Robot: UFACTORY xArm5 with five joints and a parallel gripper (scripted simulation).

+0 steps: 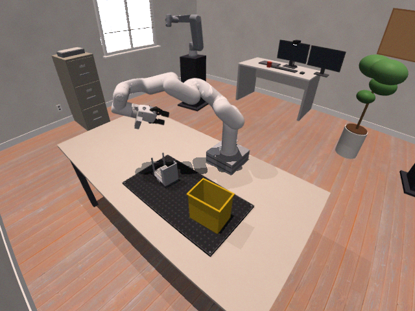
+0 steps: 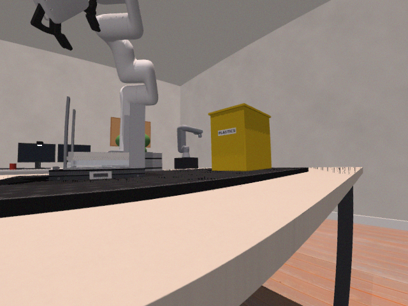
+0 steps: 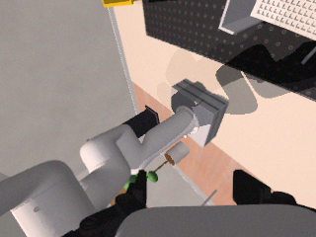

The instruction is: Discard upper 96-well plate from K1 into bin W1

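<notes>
Right now the 96-well plate is 31 cm below my hand, 10 cm ahead of it and 5 cm to the left of it. Also, from my hand: yellow plastics bin (42 cm to the left, 26 cm below, 20 cm ahead).
</notes>
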